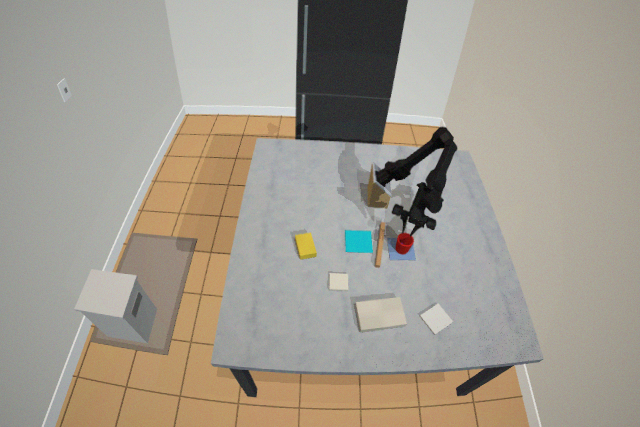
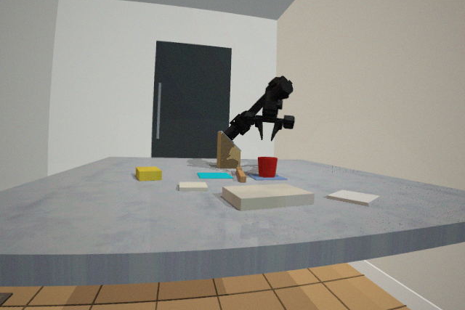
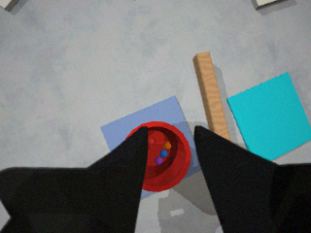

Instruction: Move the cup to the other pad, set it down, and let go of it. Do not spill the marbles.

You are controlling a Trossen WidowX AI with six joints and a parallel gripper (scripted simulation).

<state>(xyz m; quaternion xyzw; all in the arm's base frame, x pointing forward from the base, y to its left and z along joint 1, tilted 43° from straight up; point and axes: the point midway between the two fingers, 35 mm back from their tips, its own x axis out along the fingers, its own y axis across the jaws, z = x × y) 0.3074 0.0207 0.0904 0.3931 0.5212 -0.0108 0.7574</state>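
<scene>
My gripper tip is now 10 cm above the red cup, 2 cm past it and 1 cm to the right of it. From my gripper tip the other things lie so: cyan pad (17 cm to the right, 15 cm below, 7 cm behind); then wooden bar (14 cm below, 8 cm to the right, 5 cm behind); then blue pad (15 cm below, 3 cm behind, 2 cm to the left).
</scene>
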